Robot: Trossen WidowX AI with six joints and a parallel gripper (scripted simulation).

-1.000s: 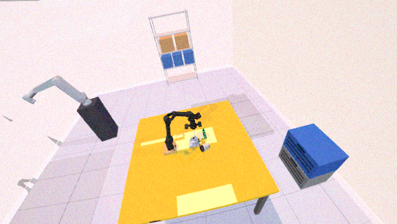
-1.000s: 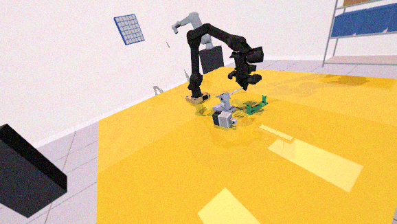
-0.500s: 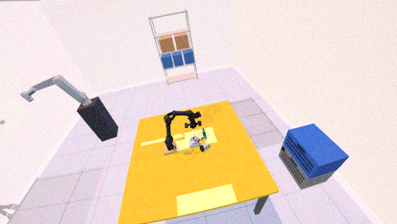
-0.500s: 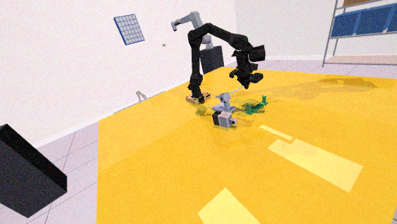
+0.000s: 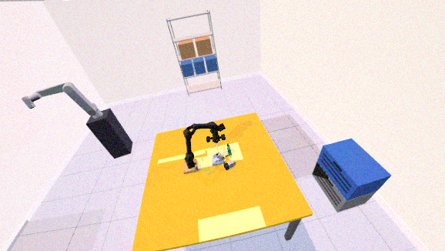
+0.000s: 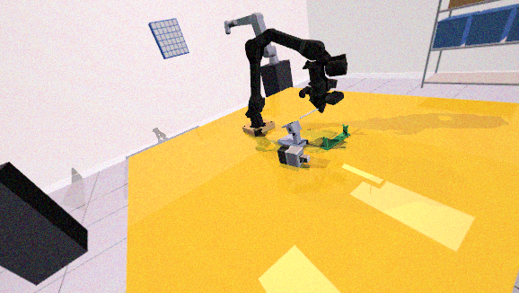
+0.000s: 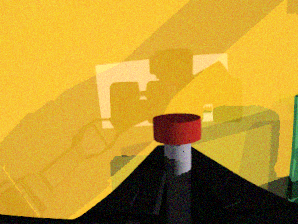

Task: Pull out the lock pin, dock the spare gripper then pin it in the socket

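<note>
My gripper tip is now 100 mm short of the green cradle, 80 mm to the left of it and 50 mm above it. From my gripper tip the other things lie so: spare gripper 40 mm ahead, 270 mm to the right, 50 mm below; mount 40 mm behind, 160 mm to the right, 30 mm below.
</note>
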